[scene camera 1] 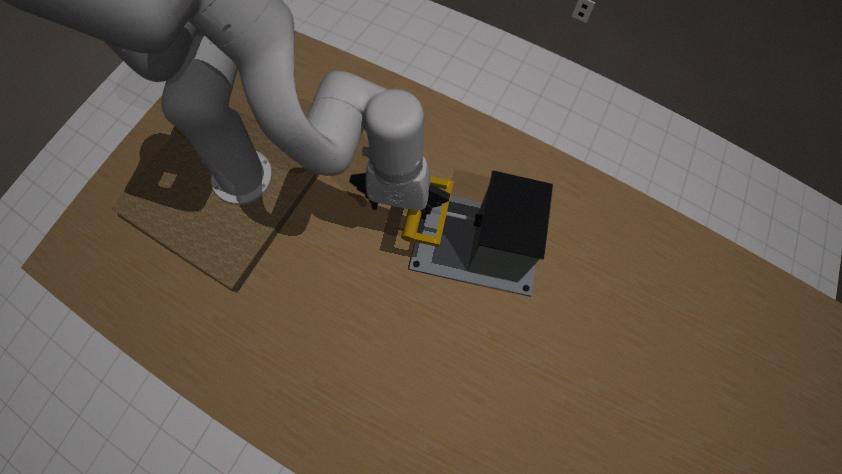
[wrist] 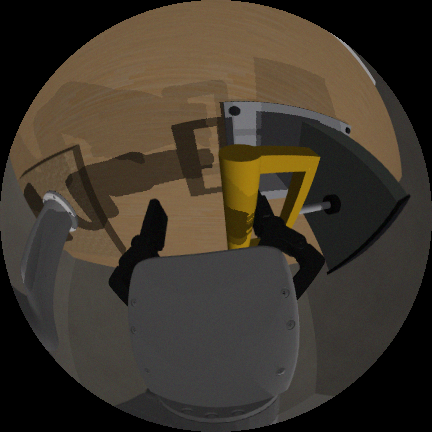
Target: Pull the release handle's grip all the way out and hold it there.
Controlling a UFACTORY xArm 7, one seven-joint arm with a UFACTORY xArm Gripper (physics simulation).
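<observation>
The yellow release handle's grip (scene camera 1: 410,227) (wrist: 240,185) is a thick round bar, joined by a yellow frame to a pale rod (scene camera 1: 454,214) (wrist: 314,207). A length of rod shows between the frame and the black collar (scene camera 1: 477,220) (wrist: 332,204) on the dark box (scene camera 1: 515,214) (wrist: 355,185). My gripper (scene camera 1: 400,210) (wrist: 203,200) is open around the grip. One finger is inside the yellow frame, close to the grip. The other finger is outside, with a wide gap between it and the grip. The grip's far end is partly hidden by the gripper body in the wrist view.
The box stands on a grey base plate (scene camera 1: 471,280) (wrist: 295,112) with dark bolts at its corners. The plate rests on the wooden table (scene camera 1: 382,353) (wrist: 140,55). The arm's base stands on a brown board (scene camera 1: 223,253) at the left.
</observation>
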